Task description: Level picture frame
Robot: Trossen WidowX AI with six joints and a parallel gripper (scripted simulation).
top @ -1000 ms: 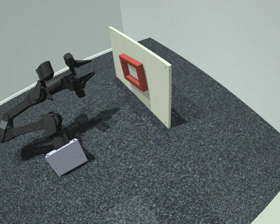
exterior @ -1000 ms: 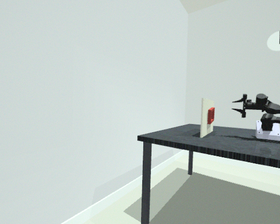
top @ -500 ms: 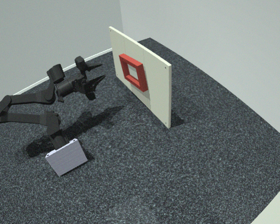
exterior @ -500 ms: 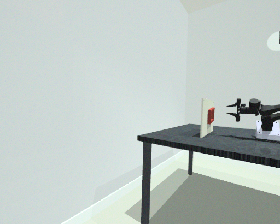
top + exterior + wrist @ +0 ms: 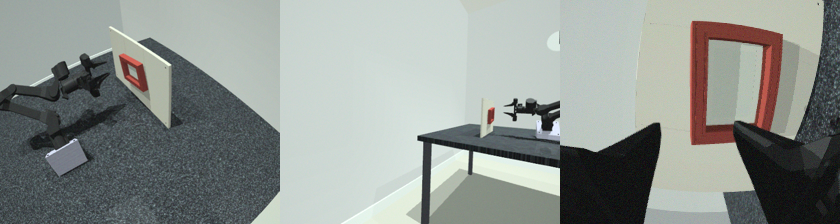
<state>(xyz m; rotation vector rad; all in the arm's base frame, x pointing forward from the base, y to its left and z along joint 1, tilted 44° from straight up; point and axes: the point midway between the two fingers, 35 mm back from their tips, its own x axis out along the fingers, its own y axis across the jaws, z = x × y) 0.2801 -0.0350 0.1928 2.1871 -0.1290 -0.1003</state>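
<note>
My gripper tip is now 10 cm short of the picture frame, 6 cm above it and 3 cm to the left of it. Round my gripper tip: wall board (11 cm ahead, 7 cm below, 3 cm to the right).
</note>
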